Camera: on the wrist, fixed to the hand. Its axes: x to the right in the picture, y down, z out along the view.
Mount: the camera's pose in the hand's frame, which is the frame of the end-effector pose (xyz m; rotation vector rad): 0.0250 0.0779 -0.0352 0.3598 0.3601 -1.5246
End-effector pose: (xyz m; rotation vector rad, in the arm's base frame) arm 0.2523 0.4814 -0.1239 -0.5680 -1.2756 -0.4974
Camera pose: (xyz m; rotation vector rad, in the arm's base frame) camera 0.3334 0.5173 -0.1155 0.9039 -1.2068 -1.4777
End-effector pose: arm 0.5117 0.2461 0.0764 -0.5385 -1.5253 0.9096
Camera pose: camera 0.5287 0.3194 0.0287 0.6824 -0.9668 -0.1456
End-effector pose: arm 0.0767 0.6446 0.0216 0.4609 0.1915 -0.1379
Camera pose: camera 0.1093 0.7274 0.0186 0.6103 0.8588 -1.6084
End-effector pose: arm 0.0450 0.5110 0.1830 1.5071 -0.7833 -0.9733
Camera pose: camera 0.0904 0.4921 0.2573 2.5079 0.6957 -1.5499
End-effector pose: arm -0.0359 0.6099 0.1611 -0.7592 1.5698 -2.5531
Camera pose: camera -0.0892 0.5940 0.0915 0.8846 -0.1296 1.6568
